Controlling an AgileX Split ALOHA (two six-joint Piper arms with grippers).
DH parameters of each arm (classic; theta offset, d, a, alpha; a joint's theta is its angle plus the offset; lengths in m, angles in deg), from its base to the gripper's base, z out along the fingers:
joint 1: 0 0.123 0 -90
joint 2: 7.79 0 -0.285 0
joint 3: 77.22 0 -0.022 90
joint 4: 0 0.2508 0 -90
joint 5: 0 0 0.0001 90
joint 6: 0 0.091 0 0
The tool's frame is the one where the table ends.
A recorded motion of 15 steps. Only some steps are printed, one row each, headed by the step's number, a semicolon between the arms.
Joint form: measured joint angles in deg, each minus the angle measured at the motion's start. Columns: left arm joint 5, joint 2, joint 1, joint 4, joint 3, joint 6; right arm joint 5, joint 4, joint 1, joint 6, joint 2, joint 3.
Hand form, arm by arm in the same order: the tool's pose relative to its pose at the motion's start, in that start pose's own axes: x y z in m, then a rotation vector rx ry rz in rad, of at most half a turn. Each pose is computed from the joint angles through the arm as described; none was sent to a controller.
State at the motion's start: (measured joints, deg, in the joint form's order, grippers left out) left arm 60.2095 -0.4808 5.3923 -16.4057 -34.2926 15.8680; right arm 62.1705 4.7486 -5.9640 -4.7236 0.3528 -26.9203
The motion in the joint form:
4: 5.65 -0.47 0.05 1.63 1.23 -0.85; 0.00 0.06 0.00 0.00 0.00 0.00
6: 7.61 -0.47 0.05 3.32 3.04 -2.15; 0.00 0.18 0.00 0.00 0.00 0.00
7: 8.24 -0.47 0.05 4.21 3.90 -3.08; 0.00 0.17 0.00 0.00 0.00 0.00
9: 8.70 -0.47 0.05 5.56 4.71 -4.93; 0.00 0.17 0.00 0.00 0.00 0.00
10: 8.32 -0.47 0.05 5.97 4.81 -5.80; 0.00 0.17 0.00 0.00 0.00 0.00
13: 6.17 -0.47 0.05 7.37 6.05 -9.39; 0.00 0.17 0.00 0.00 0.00 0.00
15: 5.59 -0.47 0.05 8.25 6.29 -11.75; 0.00 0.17 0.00 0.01 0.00 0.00
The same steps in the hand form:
4: 0.0142 0.0000 0.0028 0.0028 0.1146 -0.0054; 0.0000 0.0001 0.0000 -0.0009 -0.0001 0.0005
6: 0.0244 0.0023 0.0087 -0.0111 0.1849 -0.0226; 0.0000 0.0003 0.0000 -0.0028 -0.0002 0.0015
7: 0.0289 0.0037 0.0114 -0.0213 0.2135 -0.0354; 0.0000 0.0002 0.0000 -0.0026 -0.0002 0.0014
9: 0.0331 0.0057 0.0138 -0.0416 0.2397 -0.0600; 0.0000 0.0002 0.0000 -0.0026 -0.0002 0.0014
10: 0.0331 0.0065 0.0142 -0.0508 0.2361 -0.0719; 0.0000 0.0002 0.0000 -0.0026 -0.0002 0.0014
13: 0.0351 0.0097 0.0188 -0.0838 0.2230 -0.1248; 0.0000 0.0002 0.0000 -0.0026 -0.0002 0.0014
15: 0.0355 0.0113 0.0196 -0.1028 0.2179 -0.1584; 0.0000 0.0002 0.0000 -0.0026 -0.0002 0.0016

